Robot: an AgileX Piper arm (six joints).
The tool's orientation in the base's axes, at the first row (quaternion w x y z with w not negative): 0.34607, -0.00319, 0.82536, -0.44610
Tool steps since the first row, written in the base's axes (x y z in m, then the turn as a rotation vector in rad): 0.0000, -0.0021, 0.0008, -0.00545, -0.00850, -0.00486; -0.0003, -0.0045, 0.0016, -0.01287, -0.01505, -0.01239; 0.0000, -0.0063, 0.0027, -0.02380, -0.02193, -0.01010; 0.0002, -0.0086, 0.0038, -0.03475, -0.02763, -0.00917; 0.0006, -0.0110, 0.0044, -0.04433, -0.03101, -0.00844; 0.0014, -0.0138, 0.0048, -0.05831, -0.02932, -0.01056; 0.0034, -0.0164, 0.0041, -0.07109, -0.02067, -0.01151; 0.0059, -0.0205, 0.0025, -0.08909, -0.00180, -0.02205; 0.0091, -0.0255, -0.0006, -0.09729, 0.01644, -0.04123; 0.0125, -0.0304, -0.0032, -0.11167, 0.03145, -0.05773; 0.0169, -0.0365, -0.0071, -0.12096, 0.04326, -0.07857
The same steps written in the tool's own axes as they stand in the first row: 0.0002, -0.0019, 0.0013, 0.00958, -0.00318, 0.00487; 0.0007, -0.0040, 0.0026, 0.02156, -0.00381, 0.00815; 0.0004, -0.0058, 0.0036, 0.03073, -0.01296, 0.00610; 0.0004, -0.0079, 0.0051, 0.04031, -0.02041, 0.00366; 0.0005, -0.0097, 0.0068, 0.04825, -0.02589, 0.00038; 0.0005, -0.0114, 0.0092, 0.05955, -0.02755, -0.00812; 0.0002, -0.0119, 0.0125, 0.06709, -0.02552, -0.02147; 0.0005, -0.0124, 0.0175, 0.08085, -0.01184, -0.04183; 0.0014, -0.0121, 0.0242, 0.09226, 0.01082, -0.05298; 0.0019, -0.0121, 0.0307, 0.10786, 0.02768, -0.06628; 0.0026, -0.0116, 0.0391, 0.12306, 0.04736, -0.07273
